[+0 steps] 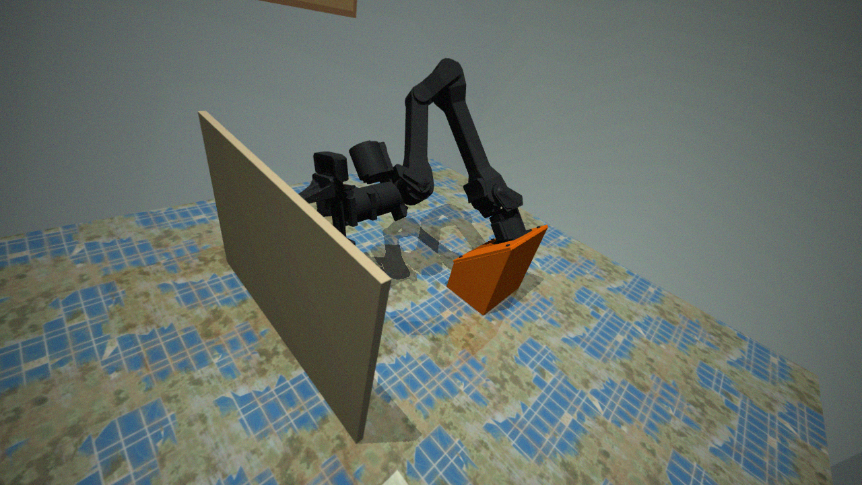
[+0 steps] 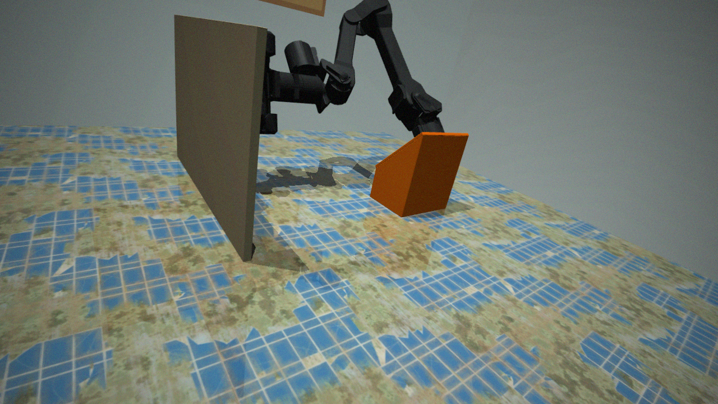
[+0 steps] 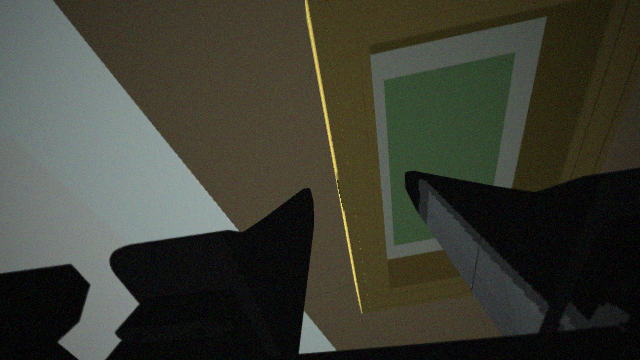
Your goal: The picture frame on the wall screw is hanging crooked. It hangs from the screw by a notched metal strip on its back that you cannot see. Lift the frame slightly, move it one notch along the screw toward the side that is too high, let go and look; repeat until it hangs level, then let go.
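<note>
The picture frame lies 10 mm ahead of my gripper tip, 20 mm to the left of it and 50 mm below it. Round my gripper tip: wall panel 20 mm ahead, 20 mm to the left, 60 mm below.
</note>
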